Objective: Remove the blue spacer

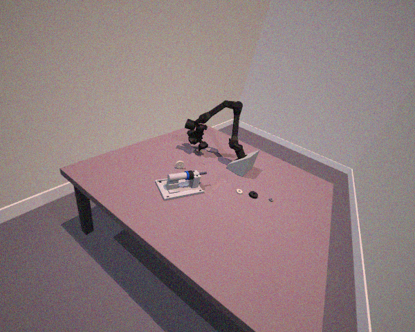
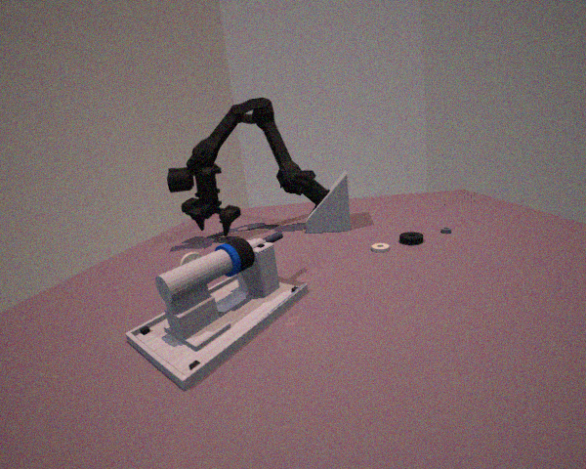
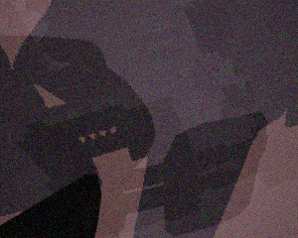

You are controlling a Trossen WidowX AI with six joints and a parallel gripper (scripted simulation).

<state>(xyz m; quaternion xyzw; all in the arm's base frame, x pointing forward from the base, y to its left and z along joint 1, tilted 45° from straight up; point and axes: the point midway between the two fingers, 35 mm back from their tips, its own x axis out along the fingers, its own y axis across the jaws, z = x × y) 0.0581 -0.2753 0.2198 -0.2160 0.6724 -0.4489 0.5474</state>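
Now: gripper tip 40 cm short of the black spacer, 24 cm to the right of it and 7 cm below it. From my gripper tip the other things lie so: grey ring: 13 cm ahead, 66 cm to the left, 1 cm below; dark shaft: 40 cm ahead, 24 cm to the left, 7 cm above; blue spacer: 42 cm ahead, 23 cm to the left, 7 cm above.
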